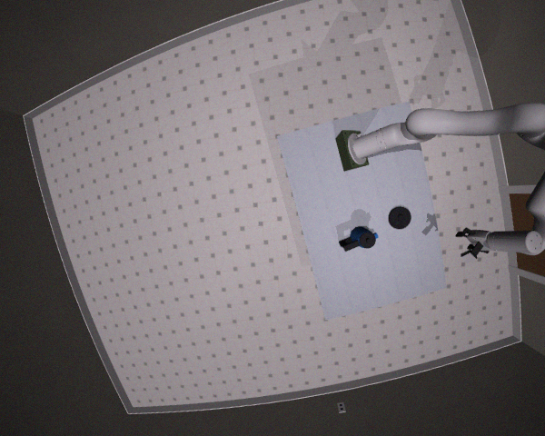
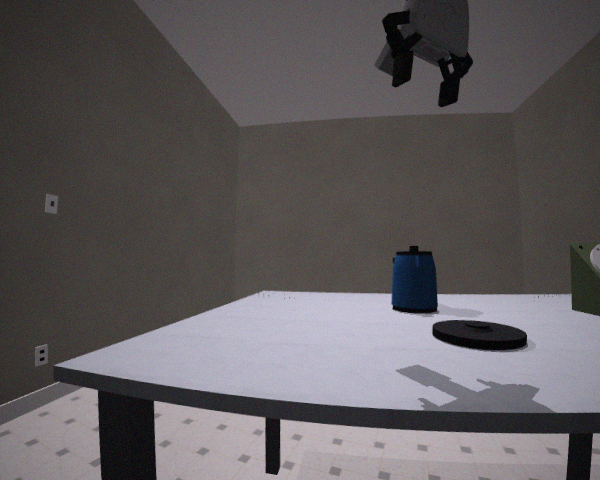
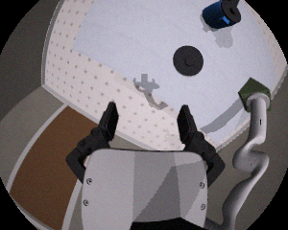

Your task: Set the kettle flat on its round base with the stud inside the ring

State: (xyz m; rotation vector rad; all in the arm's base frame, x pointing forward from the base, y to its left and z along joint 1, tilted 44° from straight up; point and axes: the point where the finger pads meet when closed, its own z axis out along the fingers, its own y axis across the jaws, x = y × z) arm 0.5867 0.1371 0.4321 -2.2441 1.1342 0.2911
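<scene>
My gripper is now 20 mm past the blue kettle, 460 mm to the left of it and 300 mm above it. From my hand the other things lie so: black round base 100 mm behind, 140 mm to the right, 370 mm below.
</scene>
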